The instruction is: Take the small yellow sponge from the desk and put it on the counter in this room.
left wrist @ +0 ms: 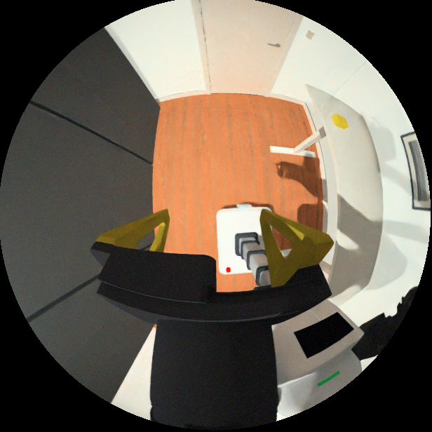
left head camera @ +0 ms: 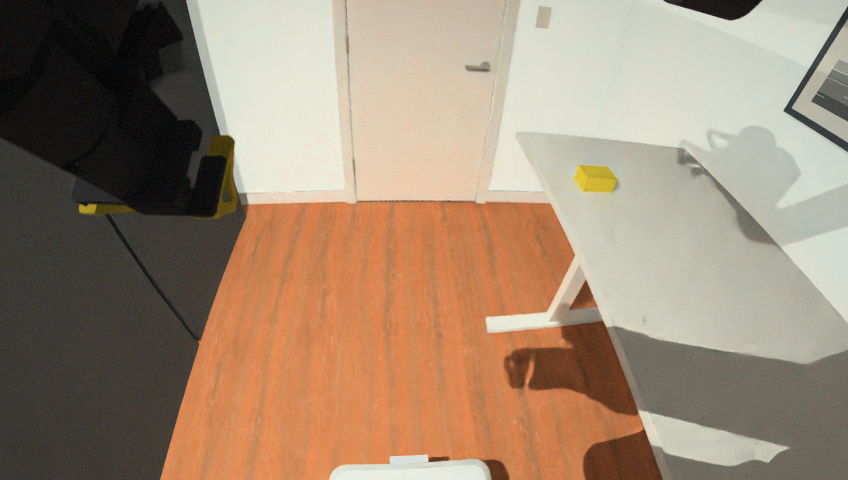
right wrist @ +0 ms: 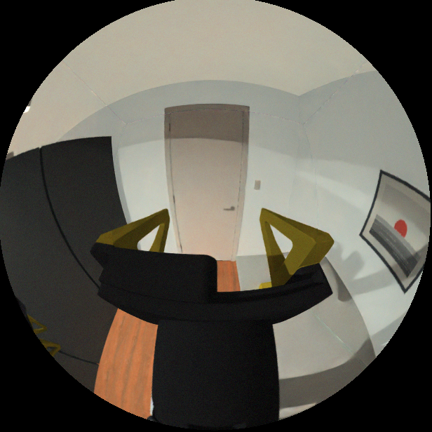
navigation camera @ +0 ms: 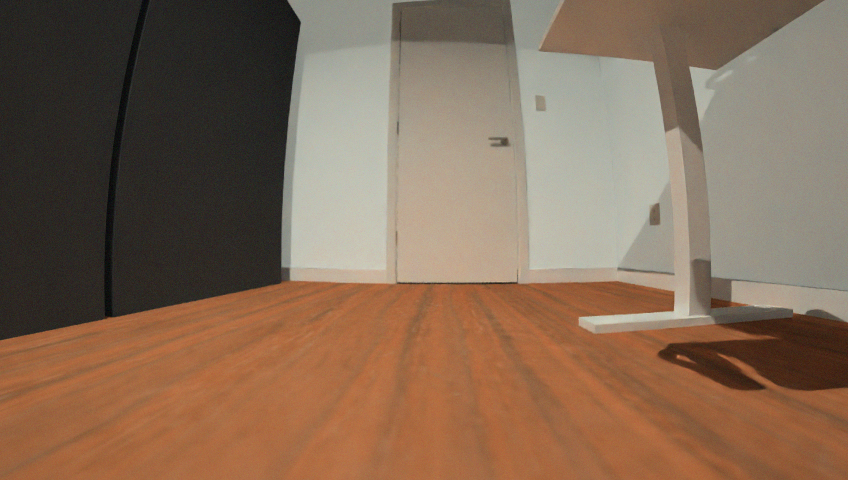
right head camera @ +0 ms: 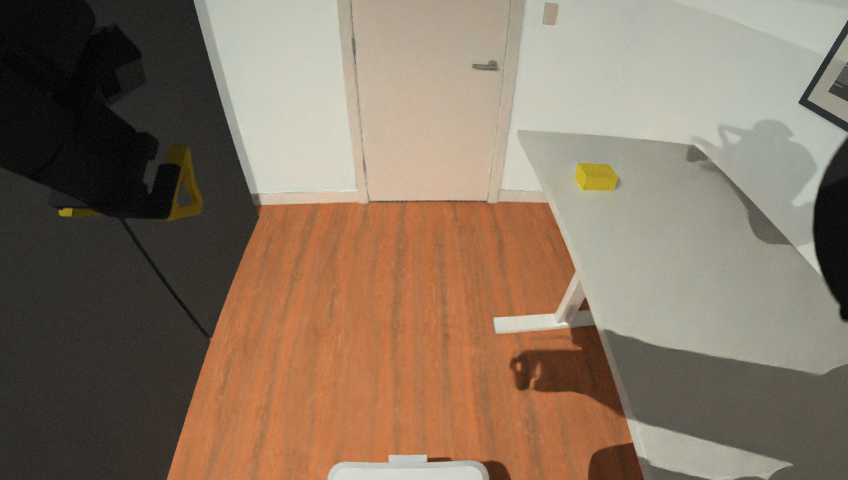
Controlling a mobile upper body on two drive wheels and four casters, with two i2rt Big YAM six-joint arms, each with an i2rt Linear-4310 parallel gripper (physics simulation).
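Frame: origin at the left arm's base, x ahead, y left, z up, level; centimetres.
Seen in the pictures: left gripper, between the fingertips: (left head camera: 192,203) (right head camera: 165,206).
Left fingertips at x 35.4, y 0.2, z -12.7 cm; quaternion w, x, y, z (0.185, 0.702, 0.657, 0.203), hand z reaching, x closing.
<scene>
A point is followed by its place in that frame.
The small yellow sponge (left head camera: 596,179) {x 81.0, y -73.7, z -41.8 cm} (right head camera: 596,177) {x 81.0, y -73.8, z -41.8 cm} (left wrist: 340,121) lies near the far end of the grey desk (left head camera: 678,249) {x 58.3, y -90.9, z -46.0 cm} (right head camera: 684,249) {x 58.4, y -91.9, z -46.0 cm} (left wrist: 355,170), toward its left edge. In the right wrist view a small part of the sponge (right wrist: 265,286) shows behind a finger. My left gripper (left wrist: 214,213) is open and empty, in the air at the left, well away from the sponge. My right gripper (right wrist: 214,213) is open and empty, pointing at the door; the head camera views do not show its fingers. I cannot make out a counter in these views.
A tall dark cabinet front (left head camera: 71,356) (navigation camera: 196,148) runs along the left. A closed door (left head camera: 422,101) {x 193.8, y -36.2, z -71.1 cm} (navigation camera: 455,148) {x 193.8, y -35.4, z -53.5 cm} is straight ahead. The desk's white leg and foot (left head camera: 523,322) (navigation camera: 630,321) stand on the wood floor at the right. A framed picture (right wrist: 372,230) hangs on the right wall.
</scene>
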